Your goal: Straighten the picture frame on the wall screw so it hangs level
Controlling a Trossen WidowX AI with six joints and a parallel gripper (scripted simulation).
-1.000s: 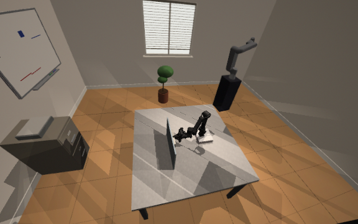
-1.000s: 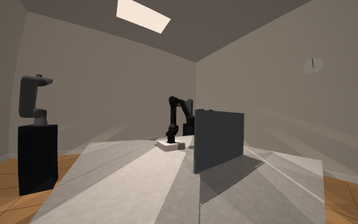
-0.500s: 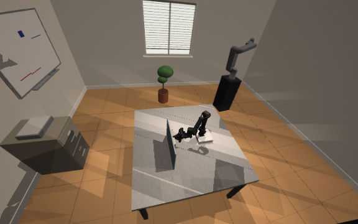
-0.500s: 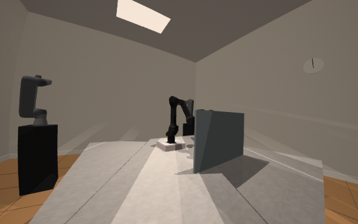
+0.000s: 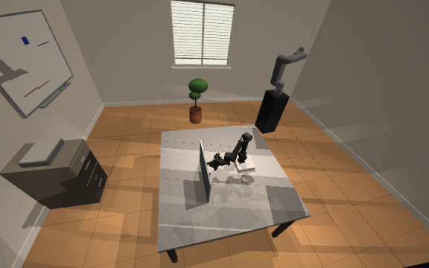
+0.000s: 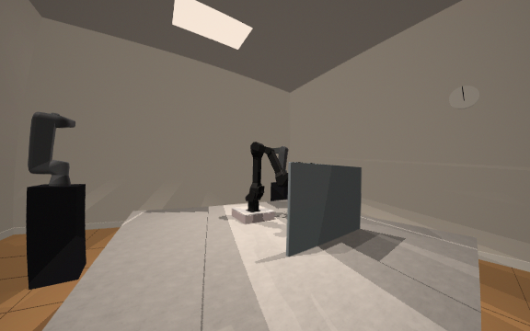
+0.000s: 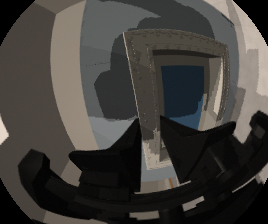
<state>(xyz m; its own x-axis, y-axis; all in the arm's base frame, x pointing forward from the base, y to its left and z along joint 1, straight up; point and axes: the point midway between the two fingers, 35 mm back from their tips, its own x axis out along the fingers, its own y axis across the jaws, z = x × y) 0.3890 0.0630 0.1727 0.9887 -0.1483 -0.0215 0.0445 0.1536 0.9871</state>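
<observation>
Now: the picture frame 50 mm below my gripper tip and 10 mm to the right of it. The rest, counted from my gripper tip: grey wall panel (70 mm below, 20 mm ahead, 10 mm to the left).
</observation>
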